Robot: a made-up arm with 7 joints. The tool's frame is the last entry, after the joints. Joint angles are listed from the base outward.
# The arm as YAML. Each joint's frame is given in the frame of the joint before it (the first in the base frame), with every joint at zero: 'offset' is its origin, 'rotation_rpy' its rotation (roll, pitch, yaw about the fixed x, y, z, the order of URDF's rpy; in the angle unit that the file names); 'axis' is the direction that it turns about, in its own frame. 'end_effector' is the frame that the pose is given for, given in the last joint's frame.
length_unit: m
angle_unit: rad
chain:
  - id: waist
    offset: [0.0, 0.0, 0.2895]
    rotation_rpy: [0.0, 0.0, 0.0]
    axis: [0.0, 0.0, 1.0]
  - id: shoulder
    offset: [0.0, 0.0, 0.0]
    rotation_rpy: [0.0, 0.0, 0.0]
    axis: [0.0, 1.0, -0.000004]
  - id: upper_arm
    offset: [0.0, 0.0, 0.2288]
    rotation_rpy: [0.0, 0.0, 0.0]
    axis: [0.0, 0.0, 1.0]
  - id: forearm
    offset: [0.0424, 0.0, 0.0]
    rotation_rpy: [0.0, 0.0, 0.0]
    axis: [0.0, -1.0, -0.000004]
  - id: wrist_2
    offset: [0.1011, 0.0, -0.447]
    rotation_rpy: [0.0, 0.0, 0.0]
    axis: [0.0, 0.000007, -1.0]
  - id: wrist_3
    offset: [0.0, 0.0, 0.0]
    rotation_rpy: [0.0, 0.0, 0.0]
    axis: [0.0, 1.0, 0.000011]
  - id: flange
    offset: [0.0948, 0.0, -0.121]
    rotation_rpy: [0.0, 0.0, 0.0]
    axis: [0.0, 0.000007, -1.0]
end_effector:
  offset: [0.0, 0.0, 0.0]
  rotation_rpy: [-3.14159, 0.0, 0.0]
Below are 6 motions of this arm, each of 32 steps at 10 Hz.
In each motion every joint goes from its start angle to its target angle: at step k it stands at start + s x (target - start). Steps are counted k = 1, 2, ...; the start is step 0. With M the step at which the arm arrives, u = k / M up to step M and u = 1 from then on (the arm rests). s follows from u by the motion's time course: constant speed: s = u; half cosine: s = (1 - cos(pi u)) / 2; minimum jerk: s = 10 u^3 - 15 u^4 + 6 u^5.
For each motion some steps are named. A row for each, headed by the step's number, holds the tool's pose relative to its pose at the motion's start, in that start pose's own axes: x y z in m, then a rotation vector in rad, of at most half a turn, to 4 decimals.
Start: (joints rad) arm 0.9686 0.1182 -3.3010 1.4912 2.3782 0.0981 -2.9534
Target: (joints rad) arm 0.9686 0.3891 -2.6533 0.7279 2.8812 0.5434 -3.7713
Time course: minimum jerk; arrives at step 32
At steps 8, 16, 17, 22, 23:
8: 0.0031 -0.0552 0.0020 0.0845 0.0414 -0.0272
16: 0.0132 -0.2590 -0.0376 0.3498 0.2158 -0.1627
17: 0.0129 -0.2865 -0.0489 0.3810 0.2419 -0.1870
22: 0.0008 -0.3963 -0.1117 0.4957 0.3546 -0.3118
23: -0.0029 -0.4112 -0.1228 0.5101 0.3714 -0.3338

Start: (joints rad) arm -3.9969 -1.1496 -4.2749 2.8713 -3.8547 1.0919 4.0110
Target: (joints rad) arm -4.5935 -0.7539 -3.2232 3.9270 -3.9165 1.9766 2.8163
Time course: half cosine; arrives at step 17
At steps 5, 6, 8, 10, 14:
5: 0.1309 0.0513 -0.0125 -0.0007 0.3189 -0.3364
6: 0.1902 0.0703 -0.0300 -0.0199 0.4382 -0.4936
8: 0.3319 0.0990 -0.0939 -0.0891 0.6858 -0.8906
10: 0.4789 0.0943 -0.1878 -0.1796 0.9080 -1.3527
14: 0.6745 -0.0033 -0.3550 -0.2998 1.1999 -2.1515

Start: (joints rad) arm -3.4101 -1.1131 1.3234 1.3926 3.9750 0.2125 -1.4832
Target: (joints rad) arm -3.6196 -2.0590 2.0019 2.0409 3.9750 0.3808 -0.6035
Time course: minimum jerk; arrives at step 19
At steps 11, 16, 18, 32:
11: -0.2614 0.3175 -0.1641 -0.2482 -0.5777 0.0939
16: -0.2365 0.5384 -0.3103 -0.6103 -0.6708 0.2135
18: -0.2291 0.5569 -0.3249 -0.6468 -0.6692 0.2269
32: -0.2288 0.5577 -0.3256 -0.6485 -0.6691 0.2275

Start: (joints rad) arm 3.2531 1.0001 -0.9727 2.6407 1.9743 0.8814 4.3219
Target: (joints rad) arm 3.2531 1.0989 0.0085 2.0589 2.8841 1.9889 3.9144
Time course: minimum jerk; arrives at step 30
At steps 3, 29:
3: -0.0028 -0.0027 0.0020 0.0080 0.0110 0.0112
29: -0.0558 -0.3588 0.1181 -0.1258 1.5275 0.9826

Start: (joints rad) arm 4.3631 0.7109 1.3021 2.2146 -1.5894 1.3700 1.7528
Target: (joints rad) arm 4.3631 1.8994 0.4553 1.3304 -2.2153 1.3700 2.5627
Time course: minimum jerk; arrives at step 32
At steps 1, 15, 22, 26, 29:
1: -0.0002 0.0001 0.0003 -0.0004 0.0001 -0.0001
15: -0.3577 0.3141 0.3290 -0.4558 0.0161 -0.3183
22: -0.6174 0.7448 0.2606 -0.6498 -0.1728 -0.6866
26: -0.6611 0.8858 0.1594 -0.6897 -0.2925 -0.8050
29: -0.6682 0.9266 0.1209 -0.7010 -0.3361 -0.8400

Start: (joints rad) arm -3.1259 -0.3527 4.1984 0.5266 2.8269 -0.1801 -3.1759
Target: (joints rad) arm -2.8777 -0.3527 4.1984 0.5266 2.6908 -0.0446 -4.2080
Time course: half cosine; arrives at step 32
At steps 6, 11, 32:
6: 0.0017 -0.0042 0.0022 0.0025 0.0078 -0.1182
11: 0.0053 -0.0134 0.0068 0.0067 0.0257 -0.3706
32: 0.0168 -0.0563 0.0244 0.0038 0.1223 -1.3988

